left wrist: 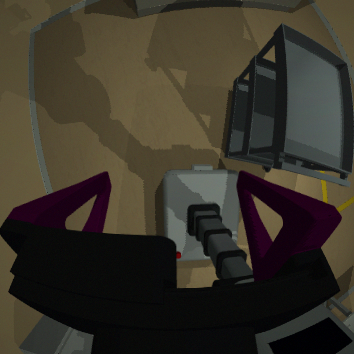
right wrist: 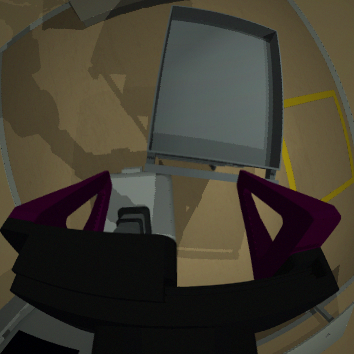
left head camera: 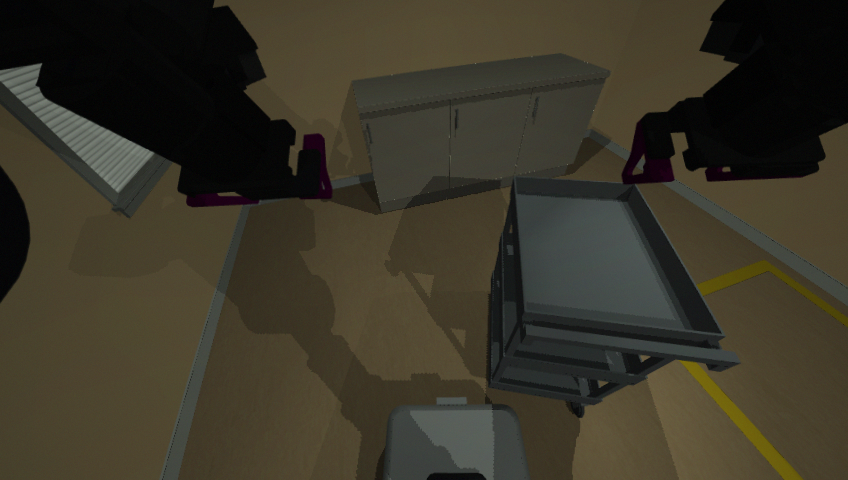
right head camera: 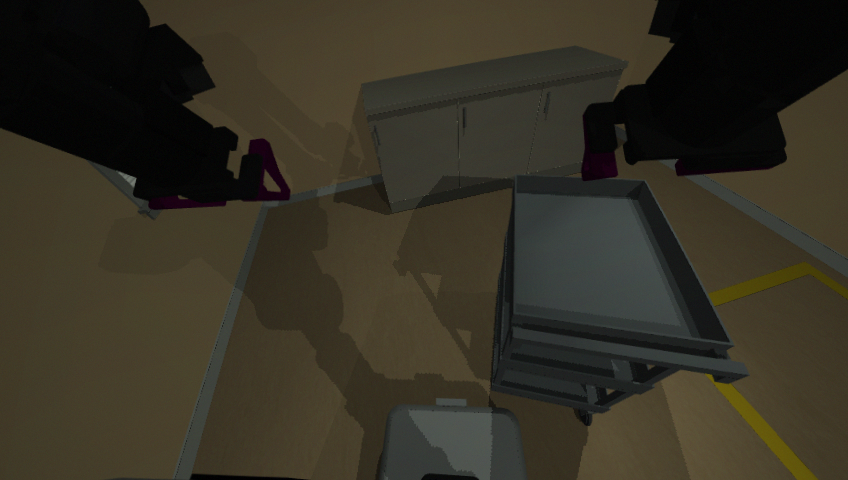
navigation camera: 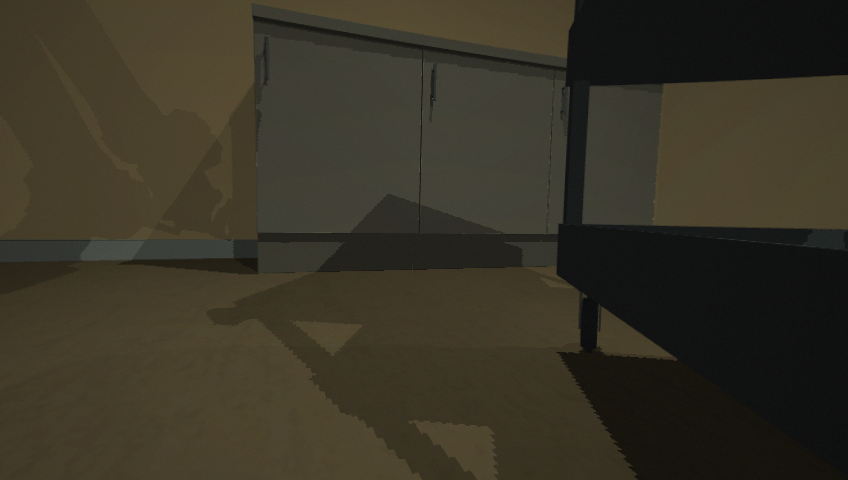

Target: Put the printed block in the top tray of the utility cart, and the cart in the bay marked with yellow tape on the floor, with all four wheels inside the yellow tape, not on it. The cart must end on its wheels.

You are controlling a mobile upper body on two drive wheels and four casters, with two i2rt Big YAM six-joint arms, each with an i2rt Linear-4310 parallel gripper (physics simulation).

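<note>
The grey utility cart [left head camera: 624,344] [right head camera: 624,350] [left wrist: 315,100] [right wrist: 215,90] [navigation camera: 702,297] stands upright, its handle end toward me. Its top tray [left head camera: 595,255] [right head camera: 595,255] holds no block. The yellow tape bay [left head camera: 736,276] [right head camera: 758,283] [right wrist: 310,98] lies on the floor to the right of the cart, partly hidden by it. The printed block does not show. My left gripper [left head camera: 267,189] [right head camera: 229,191] [left wrist: 173,178] is open and empty, left of the cart. My right gripper [left head camera: 693,171] [right head camera: 648,165] [right wrist: 173,177] is open and empty, near the cart's far end in the head views.
A grey three-door cabinet [left head camera: 482,142] [right head camera: 493,142] [navigation camera: 339,136] stands against the wall behind the cart. A white slatted object [left head camera: 89,130] is at the left, partly behind my left arm. My grey base [left head camera: 452,434] [right head camera: 452,434] is close to the cart's near left corner.
</note>
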